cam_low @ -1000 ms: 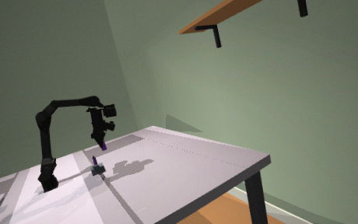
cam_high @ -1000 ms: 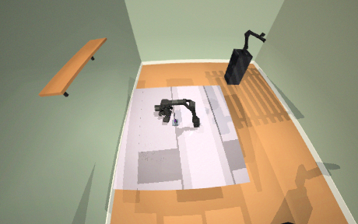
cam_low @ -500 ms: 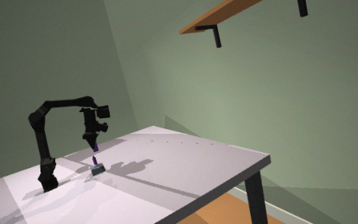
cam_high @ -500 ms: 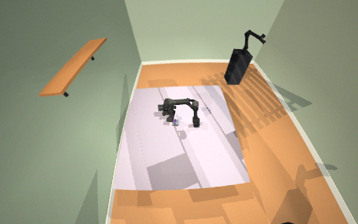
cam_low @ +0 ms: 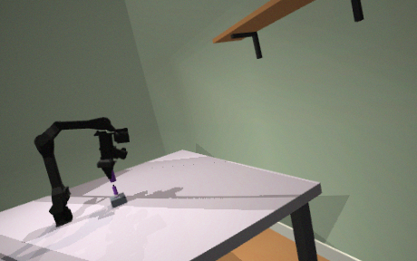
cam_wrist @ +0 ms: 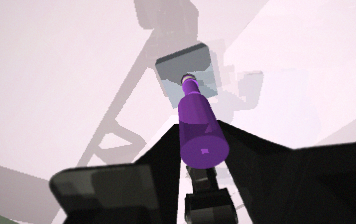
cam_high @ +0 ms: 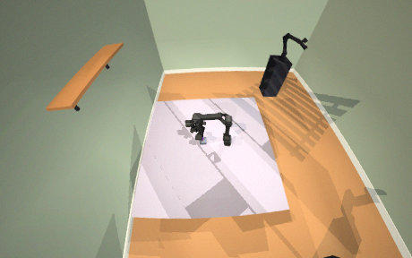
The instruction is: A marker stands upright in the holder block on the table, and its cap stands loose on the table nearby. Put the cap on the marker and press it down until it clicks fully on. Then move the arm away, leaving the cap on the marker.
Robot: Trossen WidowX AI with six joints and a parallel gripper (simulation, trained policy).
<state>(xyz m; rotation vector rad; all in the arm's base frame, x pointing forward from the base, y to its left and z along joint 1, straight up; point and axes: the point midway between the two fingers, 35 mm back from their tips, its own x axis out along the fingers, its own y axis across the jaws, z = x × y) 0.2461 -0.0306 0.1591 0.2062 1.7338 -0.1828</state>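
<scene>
Right now my gripper tip is 11 cm above the grey holder block. Round my gripper tip: purple cap (1 cm ahead, 1 cm above).
</scene>
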